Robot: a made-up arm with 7 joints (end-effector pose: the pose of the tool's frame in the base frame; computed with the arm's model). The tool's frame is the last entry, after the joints.
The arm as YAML. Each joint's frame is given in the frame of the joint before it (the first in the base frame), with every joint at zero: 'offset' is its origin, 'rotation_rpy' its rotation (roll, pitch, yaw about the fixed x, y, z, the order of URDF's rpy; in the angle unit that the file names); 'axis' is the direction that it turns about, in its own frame. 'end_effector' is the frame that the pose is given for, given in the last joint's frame.
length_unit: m
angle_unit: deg
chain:
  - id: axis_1
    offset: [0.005, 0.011, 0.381]
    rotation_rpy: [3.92, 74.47, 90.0]
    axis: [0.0, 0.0, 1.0]
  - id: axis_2
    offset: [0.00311, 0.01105, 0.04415]
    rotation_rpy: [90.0, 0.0, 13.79]
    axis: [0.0, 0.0, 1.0]
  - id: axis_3
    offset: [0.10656, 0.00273, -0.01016]
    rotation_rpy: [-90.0, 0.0, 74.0]
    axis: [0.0, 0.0, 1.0]
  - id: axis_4
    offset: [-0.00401, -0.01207, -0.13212]
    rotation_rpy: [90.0, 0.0, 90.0]
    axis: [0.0, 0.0, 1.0]
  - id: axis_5
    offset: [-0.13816, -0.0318, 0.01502]
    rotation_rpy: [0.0, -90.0, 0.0]
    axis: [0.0, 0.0, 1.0]
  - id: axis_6
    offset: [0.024, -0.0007, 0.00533]
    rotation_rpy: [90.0, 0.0, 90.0]
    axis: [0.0, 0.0, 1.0]
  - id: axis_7
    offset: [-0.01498, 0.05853, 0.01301]
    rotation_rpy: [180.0, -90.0, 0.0]
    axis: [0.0, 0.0, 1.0]
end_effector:
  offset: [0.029, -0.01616, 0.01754]
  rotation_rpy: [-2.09, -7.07, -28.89]
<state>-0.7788 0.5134 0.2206 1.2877 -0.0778 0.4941 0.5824</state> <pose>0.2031 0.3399 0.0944 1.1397 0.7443 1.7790</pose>
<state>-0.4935 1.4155 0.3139 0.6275 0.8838 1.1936 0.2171</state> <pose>0.1114 0.4164 0.5193 -1.9933 -0.0047 -2.0052</pose>
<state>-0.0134 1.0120 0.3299 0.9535 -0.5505 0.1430 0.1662</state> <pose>0.0043 0.4992 0.2451 0.9427 0.4541 1.9570</pose>
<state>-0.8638 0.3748 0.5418 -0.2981 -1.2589 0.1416 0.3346</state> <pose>0.3106 0.2577 0.3379 -1.2951 -0.2555 0.9397</pose>
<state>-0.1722 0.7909 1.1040 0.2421 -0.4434 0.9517 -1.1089</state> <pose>0.0651 0.4680 0.2441 -0.2487 0.3540 0.9324</pose>
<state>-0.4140 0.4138 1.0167 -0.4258 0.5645 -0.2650 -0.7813</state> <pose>0.1033 0.3110 0.3747 1.0886 -0.9994 1.1072</pose>
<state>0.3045 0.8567 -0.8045 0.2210 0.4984 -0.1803 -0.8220</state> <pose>0.0069 0.2035 0.0727 0.9461 0.4909 -1.0228</pose>
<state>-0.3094 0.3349 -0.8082 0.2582 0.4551 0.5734 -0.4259</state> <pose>0.2112 0.0856 0.0594 1.1757 0.1253 -0.1480</pose>
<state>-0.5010 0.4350 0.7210 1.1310 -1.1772 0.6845 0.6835</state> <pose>0.0993 0.2634 -0.0016 -0.3520 1.8421 1.8516</pose>
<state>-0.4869 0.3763 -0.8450 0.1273 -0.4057 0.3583 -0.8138</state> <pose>0.2463 0.0425 0.0740 0.2623 0.3978 -0.5945</pose>
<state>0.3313 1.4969 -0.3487 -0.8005 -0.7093 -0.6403 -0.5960</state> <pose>0.1682 0.1728 0.3347 -0.0568 -0.2223 -0.5096</pose>
